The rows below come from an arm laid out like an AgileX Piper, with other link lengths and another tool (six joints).
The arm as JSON. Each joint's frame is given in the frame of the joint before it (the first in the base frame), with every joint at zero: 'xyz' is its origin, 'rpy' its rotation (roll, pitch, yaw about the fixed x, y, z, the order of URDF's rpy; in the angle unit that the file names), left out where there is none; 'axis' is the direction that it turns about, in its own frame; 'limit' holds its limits. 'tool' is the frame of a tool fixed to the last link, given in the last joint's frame.
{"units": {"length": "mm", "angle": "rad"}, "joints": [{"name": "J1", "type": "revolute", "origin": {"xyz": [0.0, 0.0, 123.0]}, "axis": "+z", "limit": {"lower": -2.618, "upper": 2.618}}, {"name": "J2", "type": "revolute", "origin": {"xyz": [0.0, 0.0, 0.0]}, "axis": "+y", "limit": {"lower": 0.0, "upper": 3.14}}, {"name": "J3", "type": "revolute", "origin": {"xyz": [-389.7, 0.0, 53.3]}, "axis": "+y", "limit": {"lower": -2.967, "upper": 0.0}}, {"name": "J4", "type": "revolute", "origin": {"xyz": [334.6, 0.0, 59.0]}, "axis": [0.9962, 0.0, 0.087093], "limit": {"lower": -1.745, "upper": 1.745}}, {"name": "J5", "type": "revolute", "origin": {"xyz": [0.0, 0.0, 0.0]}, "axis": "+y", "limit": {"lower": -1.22, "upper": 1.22}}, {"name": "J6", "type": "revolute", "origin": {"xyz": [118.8, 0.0, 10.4]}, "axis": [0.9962, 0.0, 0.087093], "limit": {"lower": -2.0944, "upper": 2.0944}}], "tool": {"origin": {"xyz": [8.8, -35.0, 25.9], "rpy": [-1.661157, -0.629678, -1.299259]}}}
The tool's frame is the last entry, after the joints.
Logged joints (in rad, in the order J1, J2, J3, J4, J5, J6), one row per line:
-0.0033 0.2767 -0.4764 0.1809 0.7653 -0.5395
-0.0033 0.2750 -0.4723 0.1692 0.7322 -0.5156
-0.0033 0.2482 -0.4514 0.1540 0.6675 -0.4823
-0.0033 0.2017 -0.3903 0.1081 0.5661 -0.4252
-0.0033 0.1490 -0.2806 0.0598 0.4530 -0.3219
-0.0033 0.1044 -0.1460 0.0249 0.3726 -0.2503
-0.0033 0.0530 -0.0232 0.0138 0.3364 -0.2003
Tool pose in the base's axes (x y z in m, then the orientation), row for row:
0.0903 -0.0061 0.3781 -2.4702 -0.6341 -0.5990
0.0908 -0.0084 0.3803 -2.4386 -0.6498 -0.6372
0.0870 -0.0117 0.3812 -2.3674 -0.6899 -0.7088
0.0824 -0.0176 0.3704 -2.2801 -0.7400 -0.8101
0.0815 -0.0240 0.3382 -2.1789 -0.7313 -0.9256
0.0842 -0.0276 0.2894 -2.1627 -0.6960 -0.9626
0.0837 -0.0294 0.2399 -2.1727 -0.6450 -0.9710
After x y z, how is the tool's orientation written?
As angles about the fixed x, y, z axes (roll, pitch, yaw), in radians.
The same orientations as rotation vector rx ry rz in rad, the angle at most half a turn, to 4 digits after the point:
-2.4647 0.4626 -1.0376
-2.4373 0.4832 -1.0721
-2.3773 0.5041 -1.1504
-2.3079 0.5371 -1.2540
-2.2232 0.6044 -1.3008
-2.2017 0.6580 -1.2818
-2.1975 0.7074 -1.2304

